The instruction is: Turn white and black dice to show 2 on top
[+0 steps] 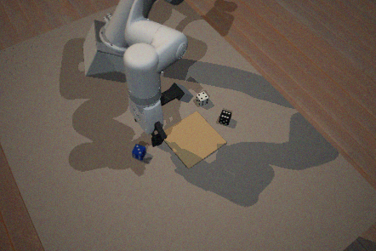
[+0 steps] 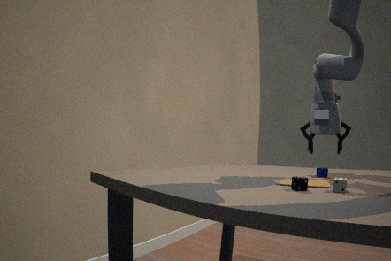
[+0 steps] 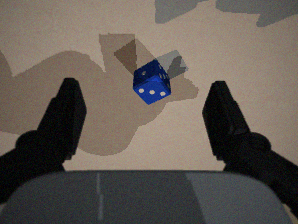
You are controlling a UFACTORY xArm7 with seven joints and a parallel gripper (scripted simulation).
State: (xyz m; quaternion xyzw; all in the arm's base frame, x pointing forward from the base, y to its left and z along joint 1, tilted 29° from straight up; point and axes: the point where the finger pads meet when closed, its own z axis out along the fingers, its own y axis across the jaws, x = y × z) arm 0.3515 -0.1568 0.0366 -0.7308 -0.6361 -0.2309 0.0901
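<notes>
Now: hand 7 cm above the blue die and 4 cm to the left of it. From my hand the other things lie so: white die (22 cm to the left, 7 cm below, 3 cm behind); black die (23 cm to the left, 7 cm below, 6 cm ahead); tan mat (11 cm to the left, 9 cm below, 5 cm ahead).
</notes>
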